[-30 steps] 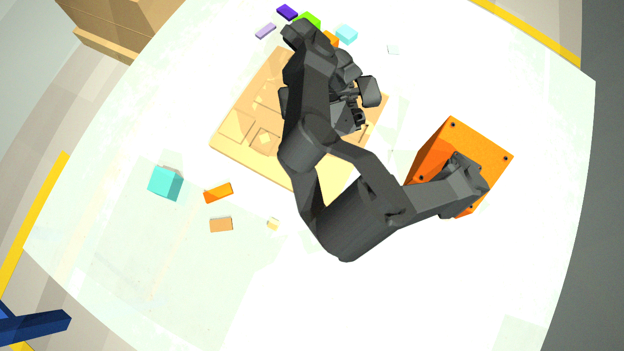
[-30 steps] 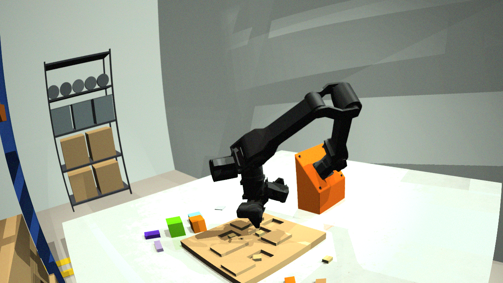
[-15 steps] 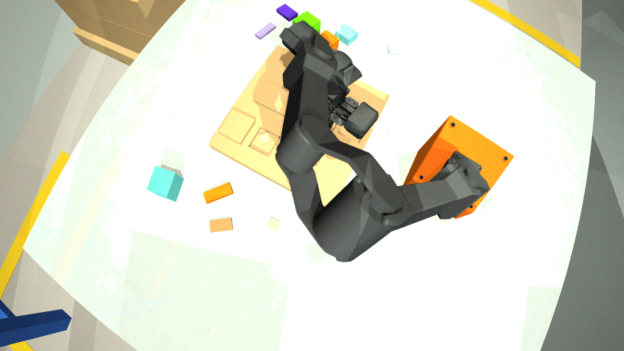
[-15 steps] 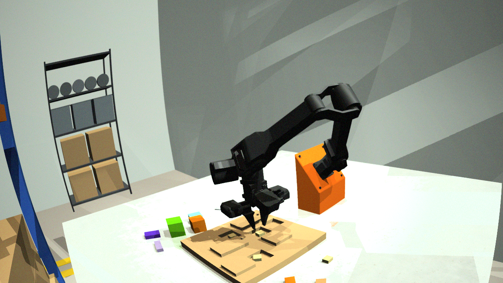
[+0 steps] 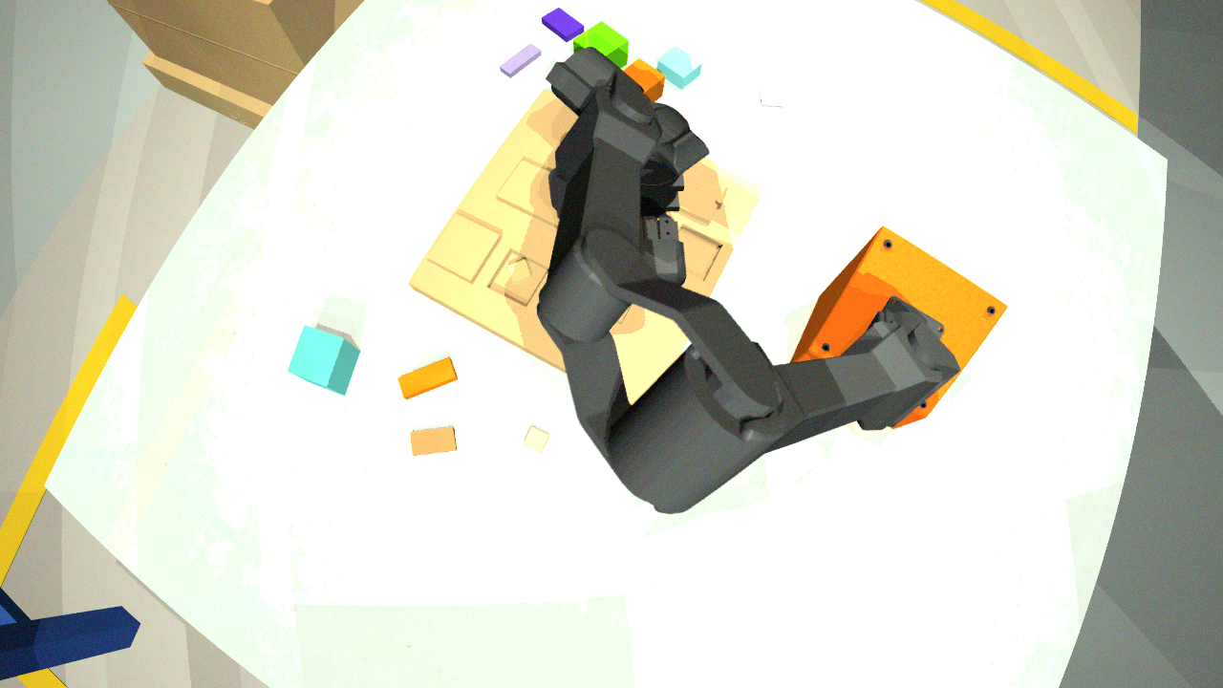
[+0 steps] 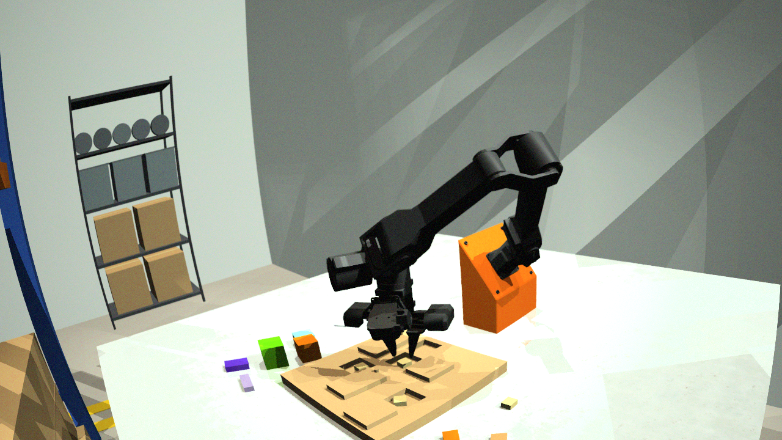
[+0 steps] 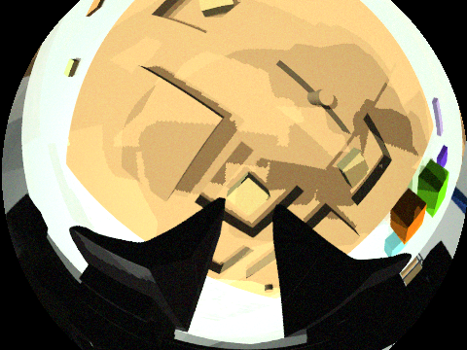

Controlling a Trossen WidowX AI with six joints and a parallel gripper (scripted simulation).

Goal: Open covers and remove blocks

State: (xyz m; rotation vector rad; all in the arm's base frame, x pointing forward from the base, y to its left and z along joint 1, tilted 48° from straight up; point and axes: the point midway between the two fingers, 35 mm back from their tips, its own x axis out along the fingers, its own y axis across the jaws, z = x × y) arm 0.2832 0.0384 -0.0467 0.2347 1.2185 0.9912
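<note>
My gripper tip is now 25 cm to the right of the orange flat piece, 12 cm short of it and 2 cm above it. The rest, counted from my gripper tip: orange cube (19 cm to the right, 10 cm ahead, 1 cm below); then green cube (21 cm to the right, 17 cm ahead, 1 cm below); then pale cyan block (25 cm to the right, 7 cm ahead, 2 cm below).
</note>
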